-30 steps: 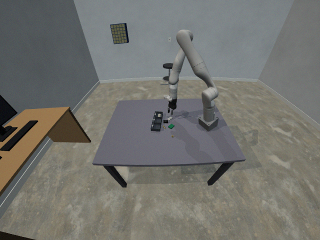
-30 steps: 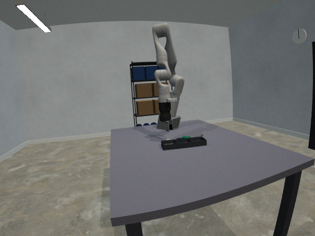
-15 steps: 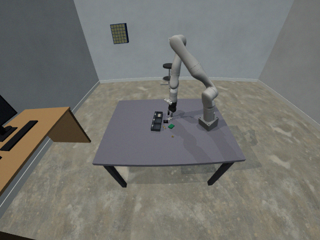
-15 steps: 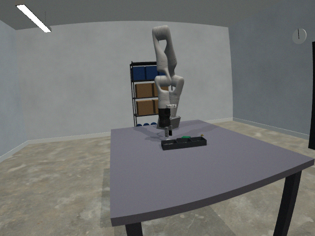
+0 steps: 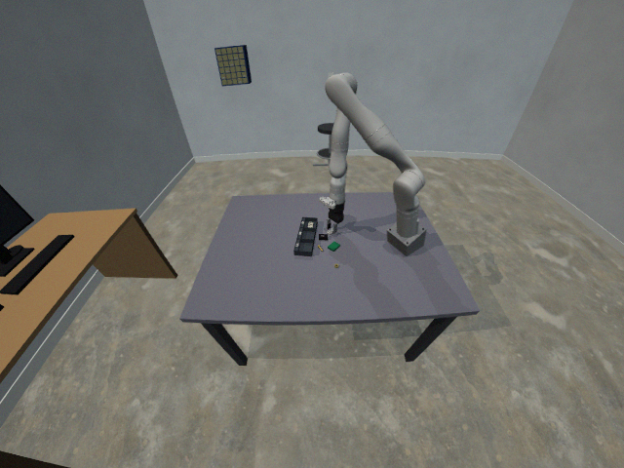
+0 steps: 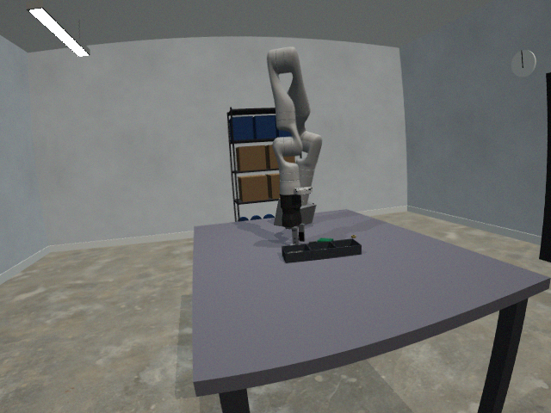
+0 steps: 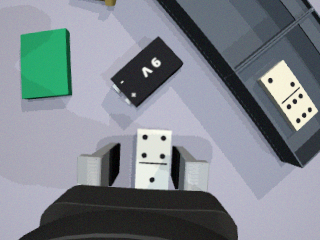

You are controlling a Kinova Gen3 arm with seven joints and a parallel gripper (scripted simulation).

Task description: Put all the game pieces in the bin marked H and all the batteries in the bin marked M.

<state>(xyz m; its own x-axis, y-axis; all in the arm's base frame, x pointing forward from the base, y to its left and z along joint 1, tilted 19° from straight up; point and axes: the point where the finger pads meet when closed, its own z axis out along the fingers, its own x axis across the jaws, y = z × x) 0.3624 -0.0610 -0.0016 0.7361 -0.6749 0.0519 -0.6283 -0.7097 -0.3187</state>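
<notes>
My hand is 3 cm above the white domino. The rest, counted from my hand: cream domino: 12 cm ahead, 3 cm to the right, 2 cm below; then green flat piece: 2 cm behind, 10 cm to the left, 3 cm below; then black 9-volt battery: 3 cm ahead, 5 cm to the left, 2 cm below.
</notes>
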